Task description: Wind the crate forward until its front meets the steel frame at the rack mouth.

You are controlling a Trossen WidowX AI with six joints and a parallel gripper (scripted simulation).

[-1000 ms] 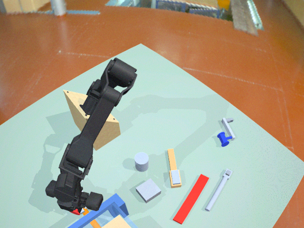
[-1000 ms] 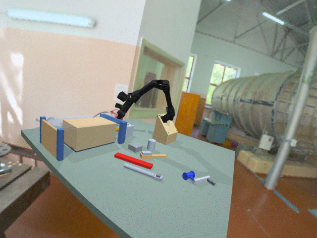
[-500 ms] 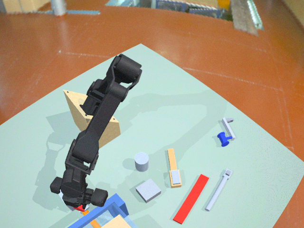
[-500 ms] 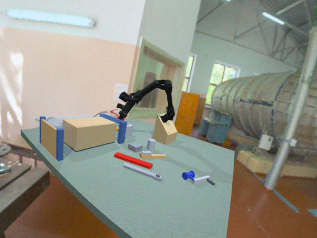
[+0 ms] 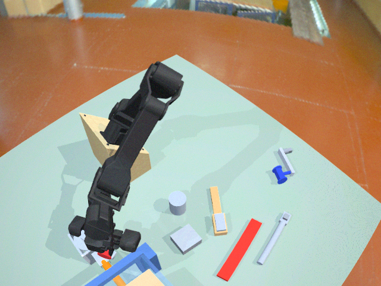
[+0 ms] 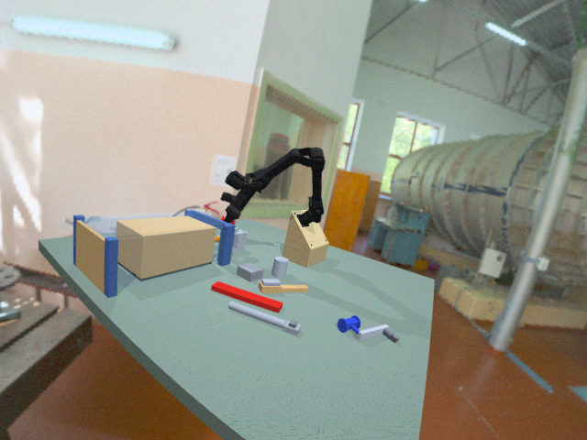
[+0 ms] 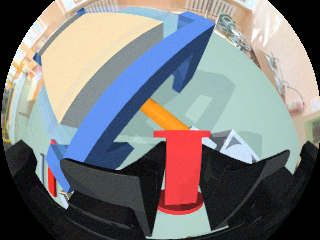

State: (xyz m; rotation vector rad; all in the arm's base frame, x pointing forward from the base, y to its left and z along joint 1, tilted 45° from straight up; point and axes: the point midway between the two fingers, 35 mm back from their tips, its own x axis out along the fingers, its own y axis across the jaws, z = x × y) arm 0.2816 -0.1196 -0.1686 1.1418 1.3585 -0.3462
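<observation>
The winch handle is 40 mm behind my gripper tip and 30 mm below it. Also, from my gripper tip: pale grey winch: 120 mm behind, 40 mm to the right, 100 mm below; red knob: 10 mm behind, 10 mm to the left; blue frame: 60 mm ahead, 20 mm to the right, 30 mm below.
</observation>
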